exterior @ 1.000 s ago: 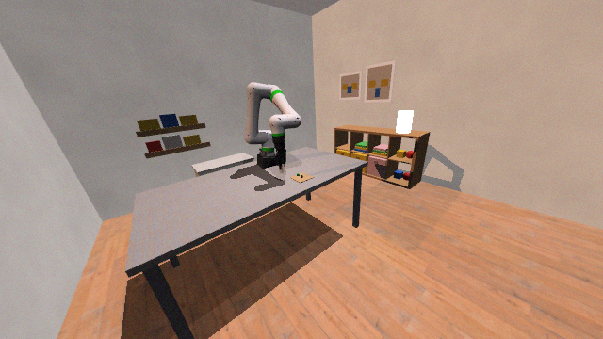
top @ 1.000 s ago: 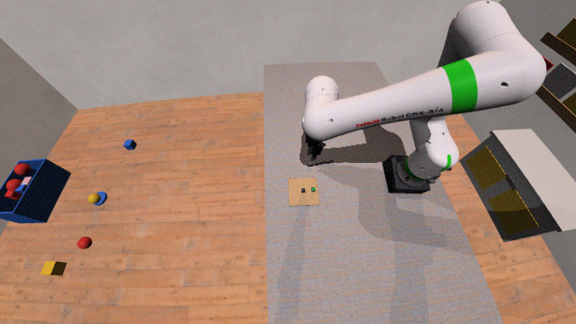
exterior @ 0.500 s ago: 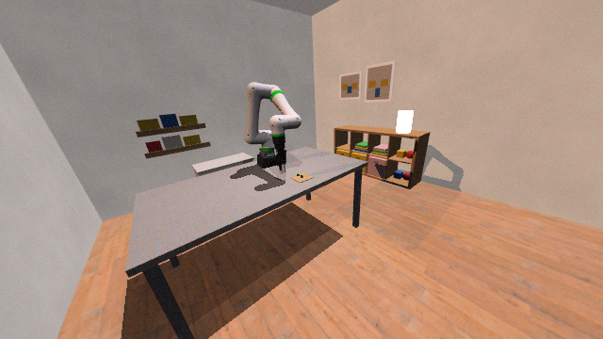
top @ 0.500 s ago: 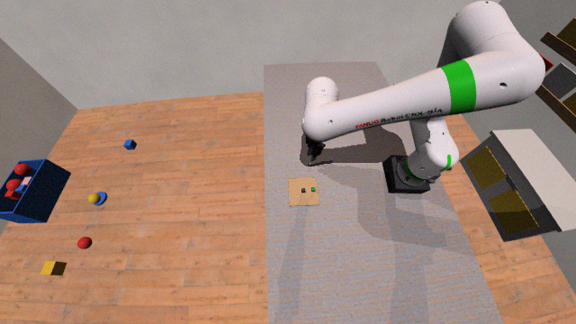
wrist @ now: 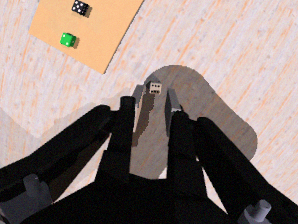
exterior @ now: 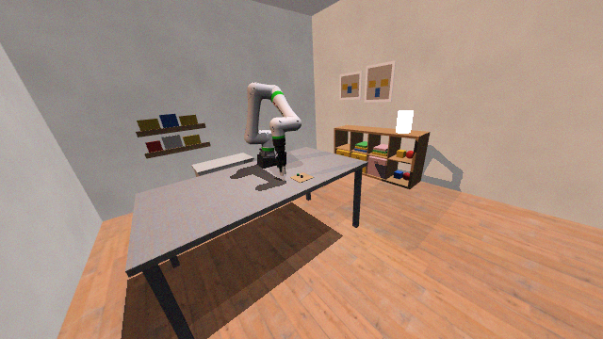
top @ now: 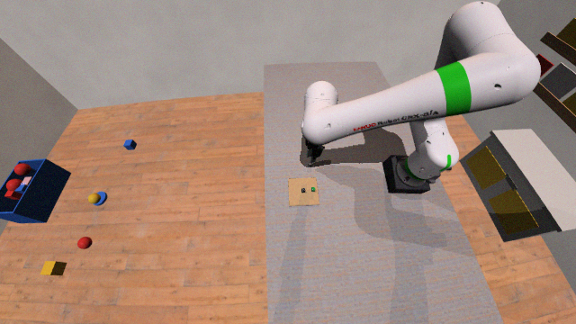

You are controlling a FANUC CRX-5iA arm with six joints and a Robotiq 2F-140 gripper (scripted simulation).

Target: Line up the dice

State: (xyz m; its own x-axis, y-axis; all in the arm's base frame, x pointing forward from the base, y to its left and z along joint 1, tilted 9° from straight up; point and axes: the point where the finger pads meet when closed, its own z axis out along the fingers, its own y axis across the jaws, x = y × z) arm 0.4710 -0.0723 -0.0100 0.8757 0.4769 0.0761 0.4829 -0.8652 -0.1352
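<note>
Now: the white die 8 cm below my hand. The rest, counted from my hand: black die 3 cm ahead, 15 cm to the left, 8 cm below; then green die 1 cm behind, 14 cm to the left, 8 cm below; then tan mat 3 cm ahead, 15 cm to the left, 9 cm below.
</note>
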